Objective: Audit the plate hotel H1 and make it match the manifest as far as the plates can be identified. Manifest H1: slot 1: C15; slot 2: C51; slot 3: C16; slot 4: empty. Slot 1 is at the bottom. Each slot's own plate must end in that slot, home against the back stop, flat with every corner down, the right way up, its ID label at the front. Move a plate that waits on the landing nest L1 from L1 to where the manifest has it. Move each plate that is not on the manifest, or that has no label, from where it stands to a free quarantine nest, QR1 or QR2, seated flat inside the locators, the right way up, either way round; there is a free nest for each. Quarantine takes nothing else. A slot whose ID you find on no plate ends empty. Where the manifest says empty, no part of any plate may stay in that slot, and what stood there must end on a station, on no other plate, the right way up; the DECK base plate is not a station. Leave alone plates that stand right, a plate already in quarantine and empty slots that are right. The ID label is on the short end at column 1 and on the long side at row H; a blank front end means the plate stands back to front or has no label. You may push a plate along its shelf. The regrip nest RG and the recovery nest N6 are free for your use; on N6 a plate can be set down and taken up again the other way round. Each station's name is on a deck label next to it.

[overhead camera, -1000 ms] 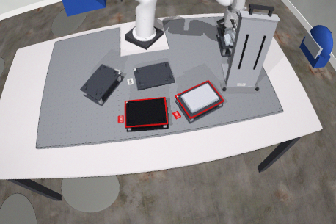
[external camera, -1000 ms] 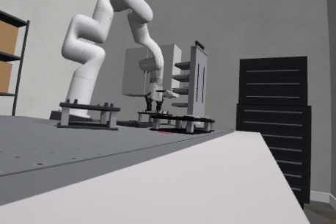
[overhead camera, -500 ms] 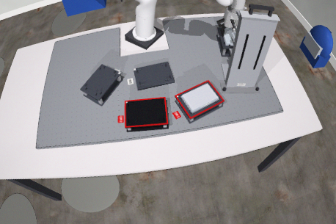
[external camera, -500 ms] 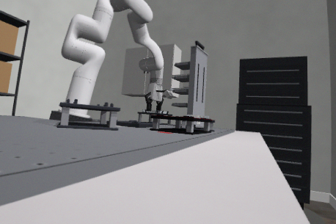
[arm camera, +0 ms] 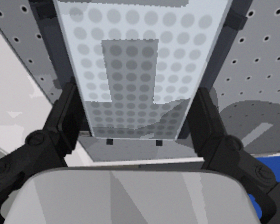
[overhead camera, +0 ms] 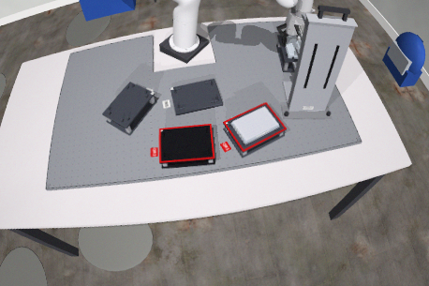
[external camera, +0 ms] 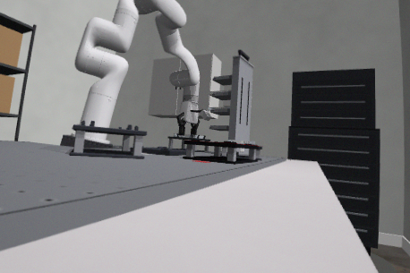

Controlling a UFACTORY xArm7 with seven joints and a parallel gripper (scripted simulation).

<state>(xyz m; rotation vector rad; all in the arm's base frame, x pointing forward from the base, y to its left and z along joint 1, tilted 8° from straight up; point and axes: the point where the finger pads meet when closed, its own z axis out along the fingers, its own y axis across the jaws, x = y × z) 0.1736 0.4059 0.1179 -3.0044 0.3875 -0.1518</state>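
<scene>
Now: hand 9 cm past the RG label, 2 cm to the right of it and 8 cm above it. The rest, counted from my hand: H1 label: 16 cm ahead, 6 cm to the left, 8 cm below; then white plate: 30 cm ahead, 28 cm to the right, 3 cm below; then plate labelled C16: 18 cm ahead, 5 cm to the right, 18 cm above.
</scene>
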